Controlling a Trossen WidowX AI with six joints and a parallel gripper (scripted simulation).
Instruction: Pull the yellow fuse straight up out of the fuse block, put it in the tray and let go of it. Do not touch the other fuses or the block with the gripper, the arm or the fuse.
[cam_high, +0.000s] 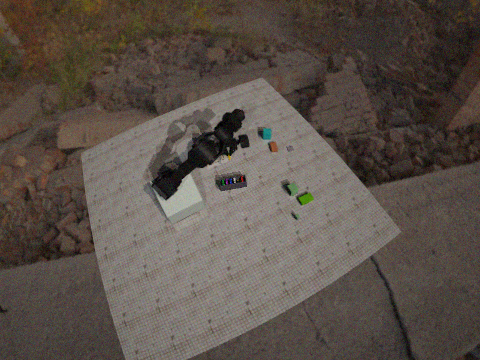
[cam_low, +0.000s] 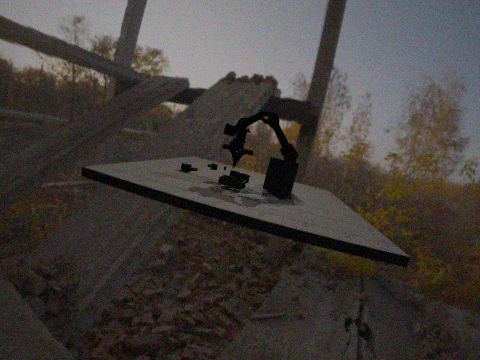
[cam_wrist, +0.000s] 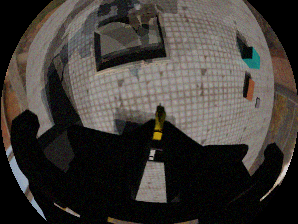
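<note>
Now: gripper tip 3 cm past the tan tray, 12 cm to the right of it and 10 cm above it. The rest, counted from my gripper tip: orange block: 25 cm ahead, 1 cm to the left, 9 cm below; then teal block: 26 cm ahead, 10 cm to the left, 8 cm below; then yellow fuse: 1 cm below.
</note>
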